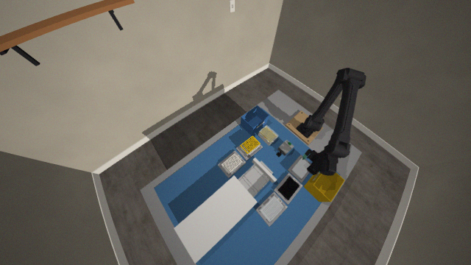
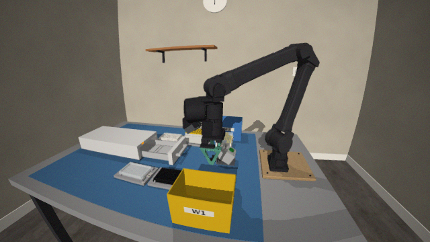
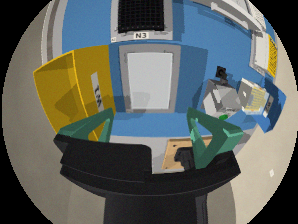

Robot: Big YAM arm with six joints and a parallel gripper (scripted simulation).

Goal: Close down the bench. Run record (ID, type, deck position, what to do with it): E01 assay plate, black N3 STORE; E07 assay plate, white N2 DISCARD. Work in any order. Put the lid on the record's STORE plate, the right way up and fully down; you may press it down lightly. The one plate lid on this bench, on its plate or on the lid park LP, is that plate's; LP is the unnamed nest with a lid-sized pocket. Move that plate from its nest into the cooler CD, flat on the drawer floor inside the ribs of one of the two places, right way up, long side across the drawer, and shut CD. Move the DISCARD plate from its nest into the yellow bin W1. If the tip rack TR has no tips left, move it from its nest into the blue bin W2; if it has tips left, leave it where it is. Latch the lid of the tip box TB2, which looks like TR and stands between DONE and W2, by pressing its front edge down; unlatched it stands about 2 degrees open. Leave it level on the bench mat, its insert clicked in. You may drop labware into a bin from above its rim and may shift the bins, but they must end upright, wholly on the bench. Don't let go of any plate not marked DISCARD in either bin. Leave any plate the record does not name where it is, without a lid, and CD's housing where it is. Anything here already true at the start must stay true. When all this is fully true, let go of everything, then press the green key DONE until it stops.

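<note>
Right now my hand is 110 mm above the grey plate lid. Round my hand: grey lid park nest: 120 mm below; yellow bin W1: 160 mm to the left, 90 mm below; green DONE key: 50 mm behind, 170 mm to the right, 60 mm below.
</note>
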